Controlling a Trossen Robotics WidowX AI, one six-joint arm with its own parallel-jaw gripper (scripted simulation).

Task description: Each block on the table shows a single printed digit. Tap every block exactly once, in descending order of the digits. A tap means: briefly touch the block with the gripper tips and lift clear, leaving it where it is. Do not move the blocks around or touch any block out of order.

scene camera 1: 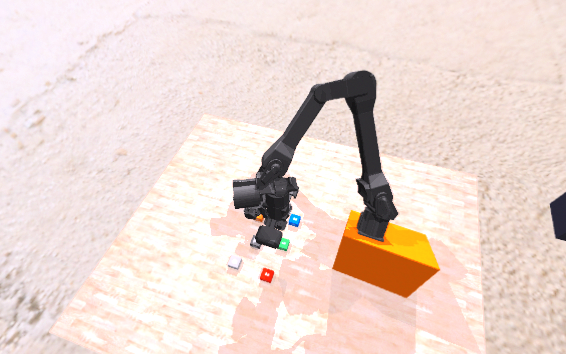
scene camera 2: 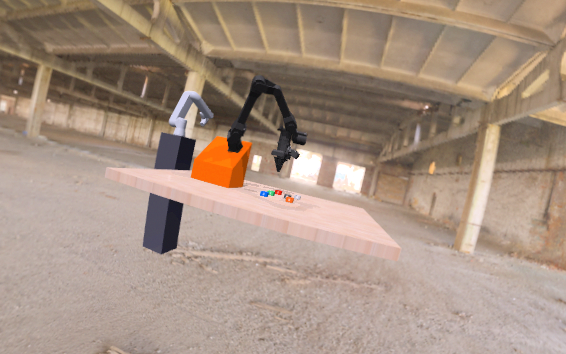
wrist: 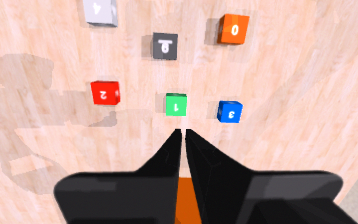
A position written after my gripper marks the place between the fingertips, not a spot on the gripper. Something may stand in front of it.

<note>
My gripper (scene camera 1: pixel 278 226) is shut, holding nothing. Also in view: an orange block (wrist: pixel 232 28).
My gripper also shows in the wrist view (wrist: pixel 182 133).
</note>
